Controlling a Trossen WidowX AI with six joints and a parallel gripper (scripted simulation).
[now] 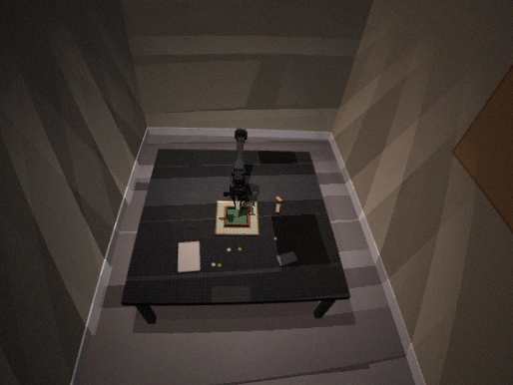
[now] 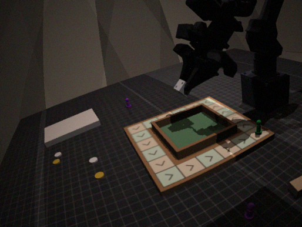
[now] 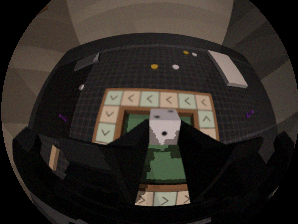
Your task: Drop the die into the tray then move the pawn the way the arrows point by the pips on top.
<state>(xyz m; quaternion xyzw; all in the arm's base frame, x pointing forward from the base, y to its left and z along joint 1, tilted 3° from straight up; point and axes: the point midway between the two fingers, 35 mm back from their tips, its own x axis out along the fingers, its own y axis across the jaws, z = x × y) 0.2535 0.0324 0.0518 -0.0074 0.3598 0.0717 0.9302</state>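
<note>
My gripper tip is now right at the die. From my gripper tip the other things lie so: green pawn: 140 mm behind, 100 mm to the left, 100 mm below; then tan block: 130 mm behind, 280 mm to the left, 120 mm below; then green-floored tray: 10 mm behind, 120 mm below.
</note>
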